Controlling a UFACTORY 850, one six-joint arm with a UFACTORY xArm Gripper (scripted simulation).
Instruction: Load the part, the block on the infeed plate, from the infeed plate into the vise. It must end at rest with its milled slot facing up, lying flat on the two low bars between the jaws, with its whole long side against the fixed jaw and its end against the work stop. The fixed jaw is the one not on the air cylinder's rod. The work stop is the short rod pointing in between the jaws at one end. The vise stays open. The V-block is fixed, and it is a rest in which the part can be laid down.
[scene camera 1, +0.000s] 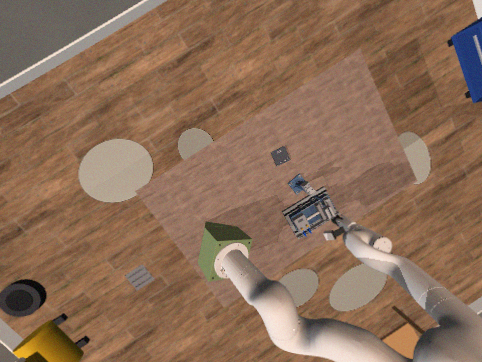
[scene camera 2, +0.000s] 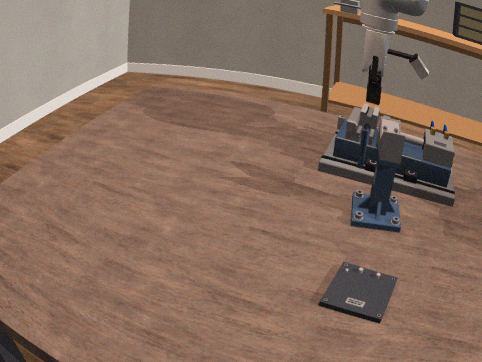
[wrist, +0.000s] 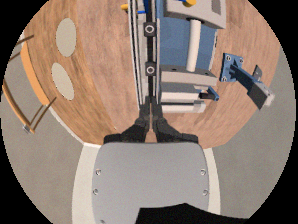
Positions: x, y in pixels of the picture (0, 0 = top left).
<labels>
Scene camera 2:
my gripper: 372, 102
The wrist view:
my gripper: 150, 103
part: 173, 96
</labels>
